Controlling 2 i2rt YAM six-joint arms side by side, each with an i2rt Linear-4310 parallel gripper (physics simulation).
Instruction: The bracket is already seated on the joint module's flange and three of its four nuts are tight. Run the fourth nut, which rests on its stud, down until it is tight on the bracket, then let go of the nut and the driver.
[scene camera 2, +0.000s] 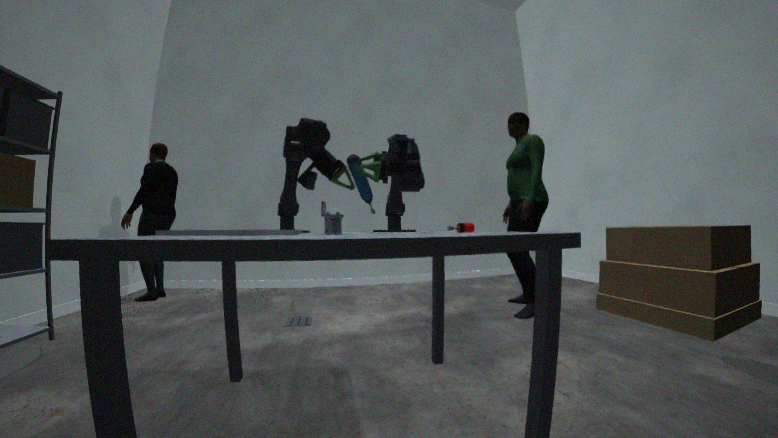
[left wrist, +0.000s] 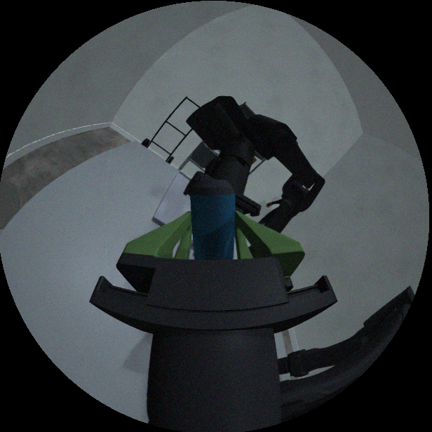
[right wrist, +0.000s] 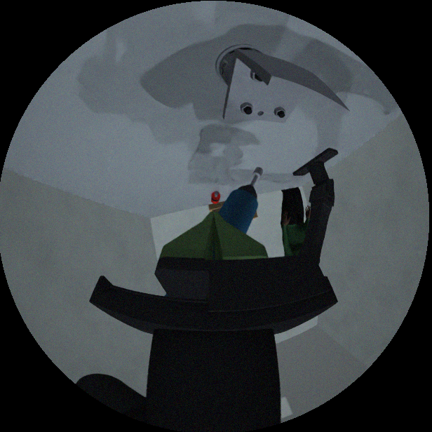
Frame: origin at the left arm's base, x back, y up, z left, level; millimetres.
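Seen in the pictures: left gripper, fingertip midpoint: (scene camera 2: 355, 165); right gripper, fingertip midpoint: (scene camera 2: 353, 188).
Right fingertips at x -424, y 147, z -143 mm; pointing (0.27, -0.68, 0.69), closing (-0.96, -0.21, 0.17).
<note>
Offsets run from my right fingertips to a thing's middle.
A blue driver @(dx +23, dy +9, dz +29 mm) (scene camera 2: 360, 182) (left wrist: 213, 230) (right wrist: 239, 209) hangs tilted above the table, its bit @(dx +83, dy -50, dz +50 mm) (scene camera 2: 372, 207) (right wrist: 256, 175) pointing down, apart from the bracket. My left gripper (scene camera 2: 354, 165) (left wrist: 212, 216) is shut on its blue body. My right gripper (scene camera 2: 352, 187) (right wrist: 213, 217) is shut and empty, close beside the driver. The grey joint module @(dx +52, dy -110, dz -79 mm) (scene camera 2: 333, 224) (right wrist: 227, 65) stands on the table, with the bracket @(dx +52, dy -65, dz -79 mm) (scene camera 2: 323, 208) (right wrist: 265, 95) on top. Nuts (right wrist: 246, 108) (right wrist: 280, 112) (right wrist: 257, 76) show on the bracket; a fourth does not show. How far each is run down cannot be told.
A red tool @(dx +102, dy -130, dz +375 mm) (scene camera 2: 465, 227) (right wrist: 215, 196) lies on the table (scene camera 2: 381, 243), right of the module in the scene view. A flat grey slab @(dx -26, dy -139, dz -398 mm) (scene camera 2: 234, 232) lies at the left. Two people (scene camera 2: 158, 187) (scene camera 2: 527, 168) stand behind the table. Brown boxes (scene camera 2: 658, 247) are stacked at the right.
</note>
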